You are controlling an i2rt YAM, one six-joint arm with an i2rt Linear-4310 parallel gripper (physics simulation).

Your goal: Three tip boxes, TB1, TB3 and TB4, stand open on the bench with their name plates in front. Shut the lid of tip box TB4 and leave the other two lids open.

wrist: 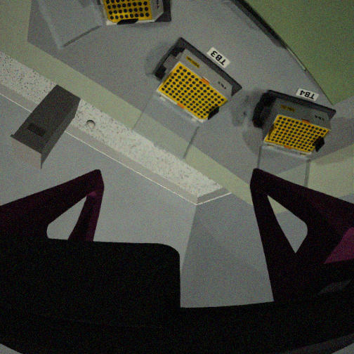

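Tip box TB4 [297, 131] stands at the right in the wrist view, with yellow tip rack and its name plate [307, 94] beside it. Its clear lid [284, 162] is open and hangs out toward the gripper side. Tip box TB3 [194, 90] stands at upper middle with its plate [218, 57]; its clear lid [167, 127] is open. Part of a third tip box [128, 9] shows at the top edge, its clear lid [70, 22] open; its name plate does not show. My gripper [176, 177] is open and empty, apart from all the boxes, with TB4 ahead of its right finger.
A grey block [47, 122] stands at the left by the speckled bench edge [150, 150]. A green surface [320, 45] with a dark rim lies at the upper right, behind the name plates.
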